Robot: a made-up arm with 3 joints. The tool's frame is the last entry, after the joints. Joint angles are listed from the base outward.
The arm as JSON. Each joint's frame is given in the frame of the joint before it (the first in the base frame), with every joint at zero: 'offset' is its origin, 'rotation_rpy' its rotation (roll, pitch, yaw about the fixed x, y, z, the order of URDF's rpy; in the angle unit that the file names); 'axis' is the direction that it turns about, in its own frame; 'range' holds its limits. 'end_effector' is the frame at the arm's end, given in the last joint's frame.
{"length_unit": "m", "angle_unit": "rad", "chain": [
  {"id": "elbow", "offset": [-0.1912, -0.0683, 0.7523], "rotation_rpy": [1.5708, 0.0, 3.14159], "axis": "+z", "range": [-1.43, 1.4]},
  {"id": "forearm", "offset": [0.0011, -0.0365, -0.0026], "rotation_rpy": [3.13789, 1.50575, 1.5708], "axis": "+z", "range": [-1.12, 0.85]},
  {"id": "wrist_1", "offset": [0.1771, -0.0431, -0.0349], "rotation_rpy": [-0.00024, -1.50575, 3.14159], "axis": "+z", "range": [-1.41, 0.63]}
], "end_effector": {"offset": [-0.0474, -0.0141, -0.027], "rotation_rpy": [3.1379, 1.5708, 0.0]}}
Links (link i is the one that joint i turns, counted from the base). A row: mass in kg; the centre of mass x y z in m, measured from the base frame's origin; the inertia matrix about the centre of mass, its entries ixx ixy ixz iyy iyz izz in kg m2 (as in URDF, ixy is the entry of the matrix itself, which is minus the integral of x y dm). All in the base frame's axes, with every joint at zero. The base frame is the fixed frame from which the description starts. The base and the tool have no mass.
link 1: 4.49; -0.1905 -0.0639 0.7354; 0.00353 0 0 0.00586 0 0.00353
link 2: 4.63; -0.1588 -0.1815 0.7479; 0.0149 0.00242 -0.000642 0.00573 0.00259 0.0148
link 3: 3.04; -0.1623 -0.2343 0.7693; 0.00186 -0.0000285 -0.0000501 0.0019 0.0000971 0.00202
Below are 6 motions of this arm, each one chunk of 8 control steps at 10 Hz.
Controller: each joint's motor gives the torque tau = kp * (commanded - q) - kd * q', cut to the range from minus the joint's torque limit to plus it. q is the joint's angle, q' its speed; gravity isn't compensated. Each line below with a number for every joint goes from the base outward.
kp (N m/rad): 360 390 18
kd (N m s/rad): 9.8 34 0.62
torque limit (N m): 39 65 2.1
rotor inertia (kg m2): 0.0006 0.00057 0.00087
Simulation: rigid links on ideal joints. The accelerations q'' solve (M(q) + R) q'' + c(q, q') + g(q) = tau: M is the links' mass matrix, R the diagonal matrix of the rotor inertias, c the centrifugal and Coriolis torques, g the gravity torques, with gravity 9.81 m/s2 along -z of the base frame. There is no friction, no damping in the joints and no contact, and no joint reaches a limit. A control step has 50 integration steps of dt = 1/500 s. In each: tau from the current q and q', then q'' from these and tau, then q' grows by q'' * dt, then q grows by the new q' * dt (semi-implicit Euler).
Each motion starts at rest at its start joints. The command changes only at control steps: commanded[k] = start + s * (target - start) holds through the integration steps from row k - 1 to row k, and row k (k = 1, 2, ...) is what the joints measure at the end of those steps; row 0 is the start. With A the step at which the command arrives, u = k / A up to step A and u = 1 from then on. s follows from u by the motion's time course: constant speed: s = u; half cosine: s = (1 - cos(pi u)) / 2; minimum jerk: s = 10 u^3 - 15 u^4 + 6 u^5; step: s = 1 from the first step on.
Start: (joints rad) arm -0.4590 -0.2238 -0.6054
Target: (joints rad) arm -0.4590 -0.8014 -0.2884
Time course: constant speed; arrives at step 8
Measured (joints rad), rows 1 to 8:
1: -0.4461 -0.2671 -0.5493
2: -0.4445 -0.3308 -0.5092
3: -0.4429 -0.4008 -0.4694
4: -0.4414 -0.4728 -0.4296
5: -0.4400 -0.5454 -0.3898
6: -0.4386 -0.6182 -0.3500
7: -0.4374 -0.6911 -0.3102
8: -0.4362 -0.7640 -0.2704

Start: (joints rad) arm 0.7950 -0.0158 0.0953
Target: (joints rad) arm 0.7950 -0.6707 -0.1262
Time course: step
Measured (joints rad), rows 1 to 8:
1: 0.8061 -0.4643 -0.1216
2: 0.8088 -0.6188 -0.1258
3: 0.8092 -0.6643 -0.1229
4: 0.8094 -0.6777 -0.1219
5: 0.8094 -0.6817 -0.1216
6: 0.8094 -0.6829 -0.1215
7: 0.8094 -0.6832 -0.1215
8: 0.8094 -0.6833 -0.1215

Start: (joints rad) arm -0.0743 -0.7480 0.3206
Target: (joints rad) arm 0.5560 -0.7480 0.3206
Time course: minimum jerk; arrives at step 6
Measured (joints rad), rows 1 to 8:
1: -0.0272 -0.7488 0.3462
2: 0.0835 -0.7503 0.3492
3: 0.2668 -0.7529 0.3509
4: 0.4478 -0.7554 0.3489
5: 0.5547 -0.7567 0.3440
6: 0.5751 -0.7570 0.3399
7: 0.5747 -0.7571 0.3389
8: 0.5747 -0.7572 0.3389

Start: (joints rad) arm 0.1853 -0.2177 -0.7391
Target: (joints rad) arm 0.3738 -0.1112 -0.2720
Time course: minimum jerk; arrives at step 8
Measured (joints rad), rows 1 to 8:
1: 0.2009 -0.2204 -0.7291
2: 0.2171 -0.2150 -0.6887
3: 0.2487 -0.2012 -0.6088
4: 0.2901 -0.1810 -0.5031
5: 0.3316 -0.1589 -0.3965
6: 0.3634 -0.1400 -0.3141
7: 0.3797 -0.1280 -0.2711
8: 0.3828 -0.1232 -0.2622

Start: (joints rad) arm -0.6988 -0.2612 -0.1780
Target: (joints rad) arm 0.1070 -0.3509 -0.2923
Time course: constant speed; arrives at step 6
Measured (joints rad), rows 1 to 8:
1: -0.5542 -0.2637 -0.1728
2: -0.4187 -0.2768 -0.1919
3: -0.2834 -0.2933 -0.2123
4: -0.1483 -0.3110 -0.2332
5: -0.0134 -0.3289 -0.2546
6: 0.1212 -0.3469 -0.2764
7: 0.1227 -0.3523 -0.2773
8: 0.1228 -0.3539 -0.2772

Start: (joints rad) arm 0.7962 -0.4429 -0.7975
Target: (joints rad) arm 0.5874 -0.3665 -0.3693
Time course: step
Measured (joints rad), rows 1 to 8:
1: 0.6019 -0.3995 -0.3922
2: 0.6007 -0.3854 -0.3671
3: 0.6006 -0.3813 -0.3666
4: 0.6005 -0.3801 -0.3666
5: 0.6005 -0.3798 -0.3667
6: 0.6005 -0.3797 -0.3667
7: 0.6005 -0.3796 -0.3667
8: 0.6005 -0.3796 -0.3667

